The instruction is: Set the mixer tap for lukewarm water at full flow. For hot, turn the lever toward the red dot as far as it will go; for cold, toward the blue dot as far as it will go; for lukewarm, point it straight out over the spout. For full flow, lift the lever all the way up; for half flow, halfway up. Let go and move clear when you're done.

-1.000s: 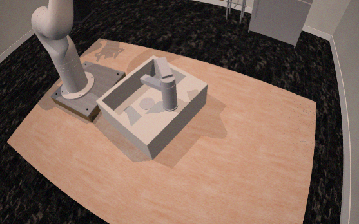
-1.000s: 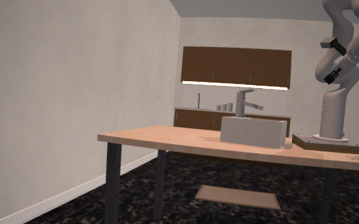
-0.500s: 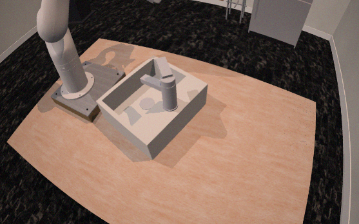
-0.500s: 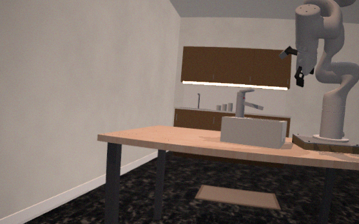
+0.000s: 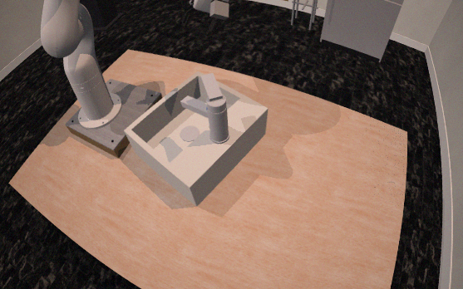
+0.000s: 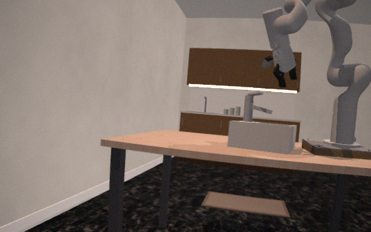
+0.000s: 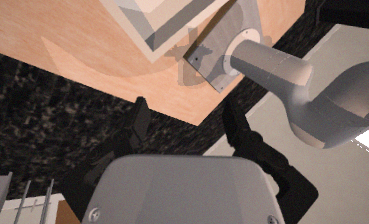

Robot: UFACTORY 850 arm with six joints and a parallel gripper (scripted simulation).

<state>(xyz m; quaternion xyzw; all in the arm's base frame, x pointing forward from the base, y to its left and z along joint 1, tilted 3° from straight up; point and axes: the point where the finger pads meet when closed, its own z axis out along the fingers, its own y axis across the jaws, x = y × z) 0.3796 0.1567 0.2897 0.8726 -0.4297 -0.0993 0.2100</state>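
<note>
My gripper is now 210 mm to the left of the flat lever, 100 mm short of it and 50 mm above it. Also, from my hand: grey mixer tap (230 mm to the right, 110 mm ahead, 100 mm below); then grey sink basin (280 mm below, 200 mm to the right, 20 mm ahead).
</note>
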